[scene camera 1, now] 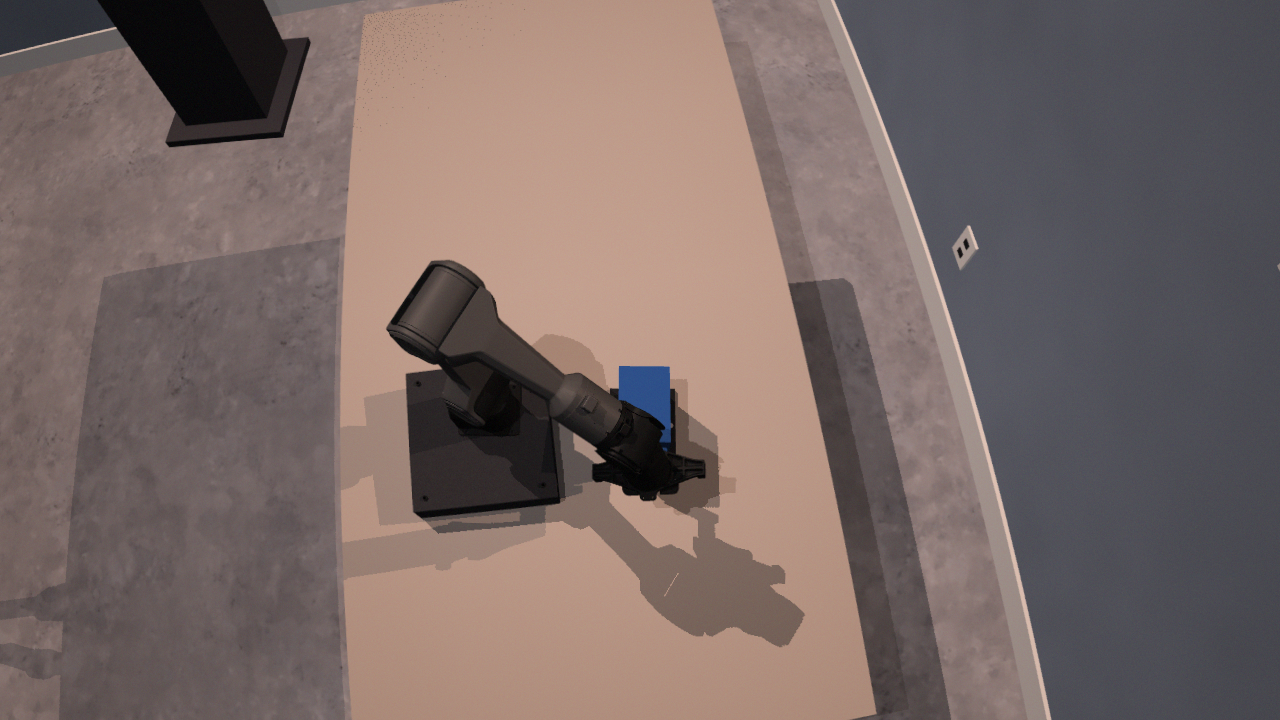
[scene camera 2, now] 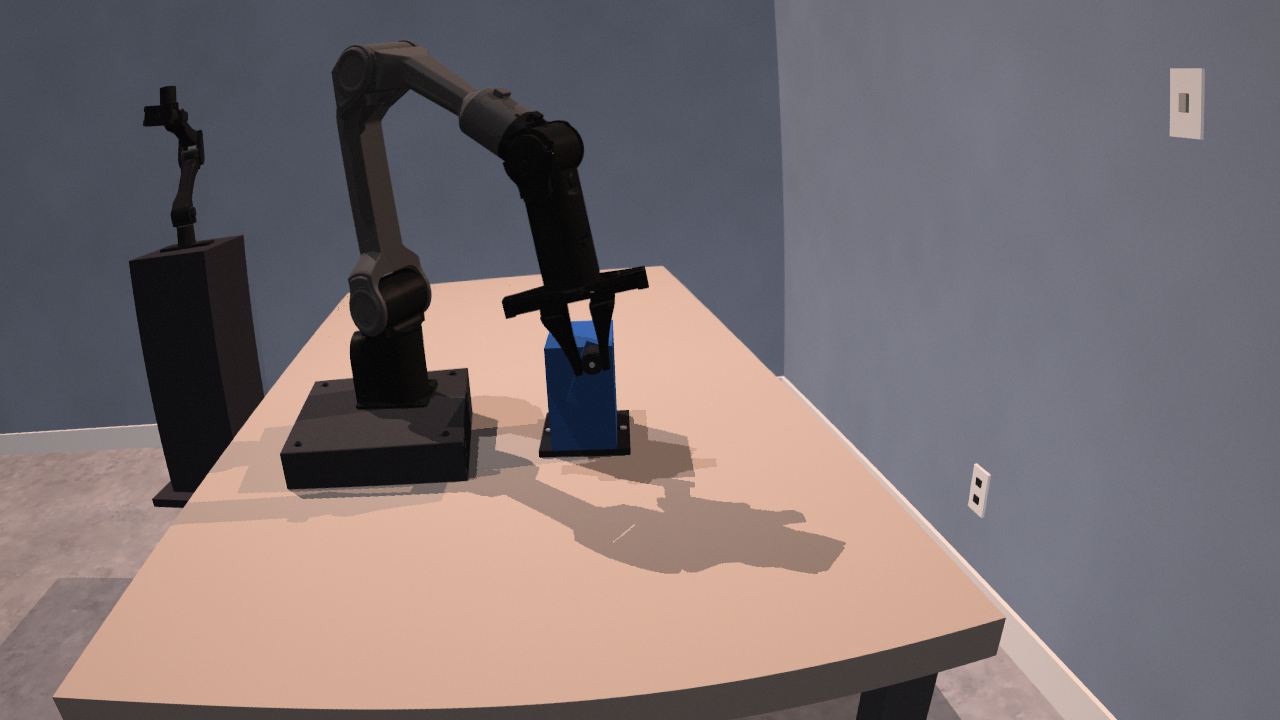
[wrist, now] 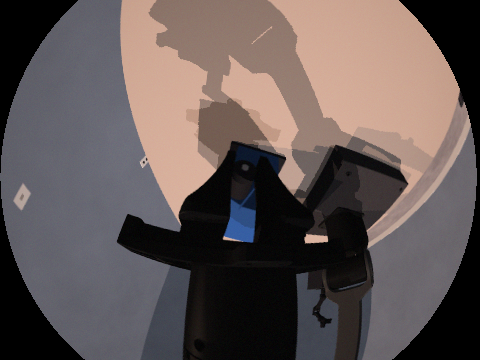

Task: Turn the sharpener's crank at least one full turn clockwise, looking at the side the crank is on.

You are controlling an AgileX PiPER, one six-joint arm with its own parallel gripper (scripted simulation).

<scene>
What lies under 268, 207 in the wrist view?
My gripper.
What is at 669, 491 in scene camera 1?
My gripper.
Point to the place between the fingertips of my gripper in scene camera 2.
At 593, 369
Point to a sharpener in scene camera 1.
646, 387
</scene>
